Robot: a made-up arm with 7 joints.
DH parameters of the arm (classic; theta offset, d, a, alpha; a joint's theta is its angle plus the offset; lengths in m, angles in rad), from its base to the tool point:
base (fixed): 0 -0.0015 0.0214 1.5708
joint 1: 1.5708 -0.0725 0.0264 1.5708
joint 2: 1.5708 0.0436 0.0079 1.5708
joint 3: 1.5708 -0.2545 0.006 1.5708
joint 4: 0 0.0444 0.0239 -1.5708
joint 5: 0 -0.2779 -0.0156 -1.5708
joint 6: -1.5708 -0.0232 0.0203 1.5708
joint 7: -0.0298 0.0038 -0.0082 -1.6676
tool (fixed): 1.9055 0.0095 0 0
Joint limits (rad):
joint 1: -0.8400..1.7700
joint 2: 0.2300..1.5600
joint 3: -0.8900..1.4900
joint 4: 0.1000..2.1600
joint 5: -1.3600..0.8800
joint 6: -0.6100..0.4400
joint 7: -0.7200..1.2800
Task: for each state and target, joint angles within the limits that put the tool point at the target. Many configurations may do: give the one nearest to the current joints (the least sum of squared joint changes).
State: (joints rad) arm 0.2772 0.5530 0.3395 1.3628 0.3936 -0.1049 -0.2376
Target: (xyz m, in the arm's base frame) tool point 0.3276 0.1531 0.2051
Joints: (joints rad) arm 1.1190 0.4214 0.2146 1.6377 0.4303 -0.1086 -0.1984
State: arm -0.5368 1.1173 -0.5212 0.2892 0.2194 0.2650 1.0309
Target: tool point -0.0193 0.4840 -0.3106
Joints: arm -0.4434 1.1154 -0.4045 0.2566 0.2387 0.2590 1.0272
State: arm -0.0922 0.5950 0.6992 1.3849 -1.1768 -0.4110 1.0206
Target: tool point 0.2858 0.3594 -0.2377
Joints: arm -0.0341 0.5654 0.6010 1.1697 -1.1499 -0.4217 1.0298
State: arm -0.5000 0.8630 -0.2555 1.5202 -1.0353 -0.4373 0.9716
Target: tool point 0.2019 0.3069 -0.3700
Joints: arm -0.2622 0.8220 -0.1700 1.0377 -1.0113 -0.4820 0.9881
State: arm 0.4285 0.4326 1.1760 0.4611 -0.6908 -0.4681 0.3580
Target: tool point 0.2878 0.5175 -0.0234
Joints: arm 0.9583 0.9530 1.0140 0.3567 -0.5510 -0.6076 0.4958
